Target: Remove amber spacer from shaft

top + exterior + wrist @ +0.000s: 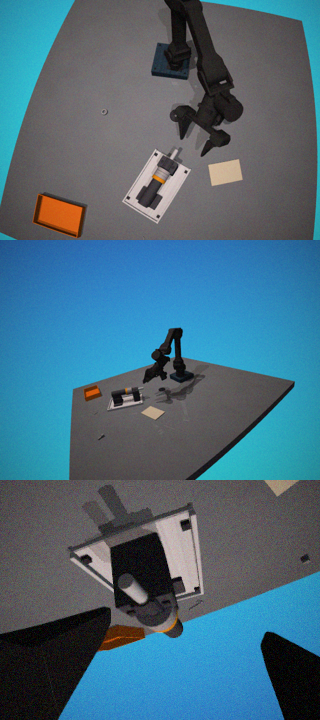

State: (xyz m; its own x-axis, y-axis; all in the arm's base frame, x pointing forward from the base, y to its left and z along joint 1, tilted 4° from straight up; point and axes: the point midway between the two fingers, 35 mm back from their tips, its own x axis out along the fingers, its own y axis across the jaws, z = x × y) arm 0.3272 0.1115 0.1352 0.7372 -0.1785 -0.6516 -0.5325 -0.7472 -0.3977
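The shaft is 90 mm ahead of my gripper tip, 80 mm to the right of it and 50 mm below it. From my gripper tip the other things lie so: pad 40 mm ahead, 150 mm to the left, 130 mm below; grey spacer 90 mm ahead, 80 mm to the right, 50 mm below; amber spacer 110 mm ahead, 80 mm to the right, 50 mm below.
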